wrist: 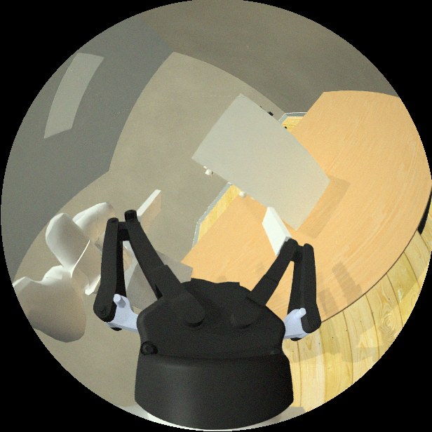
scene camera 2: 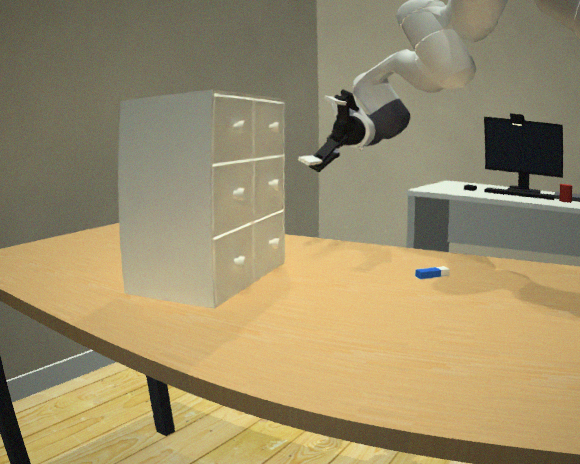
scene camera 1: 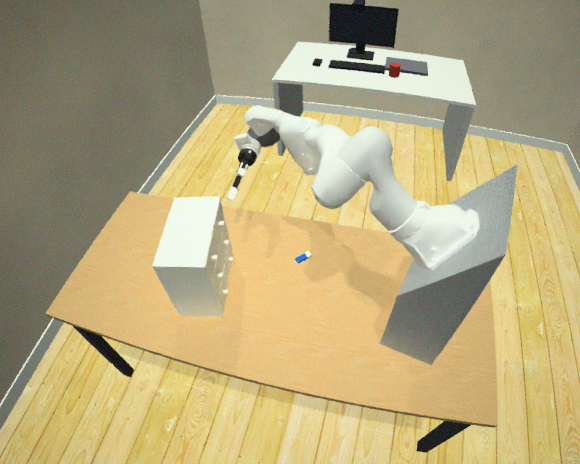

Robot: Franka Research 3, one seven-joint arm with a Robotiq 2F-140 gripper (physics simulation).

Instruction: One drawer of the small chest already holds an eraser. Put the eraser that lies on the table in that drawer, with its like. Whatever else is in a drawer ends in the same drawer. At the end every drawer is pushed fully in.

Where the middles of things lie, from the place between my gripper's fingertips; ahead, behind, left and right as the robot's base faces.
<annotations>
The small white chest [scene camera 2: 165, 155] is 11 cm ahead of my hand, 27 cm to the left of it and 10 cm below it.
</annotations>
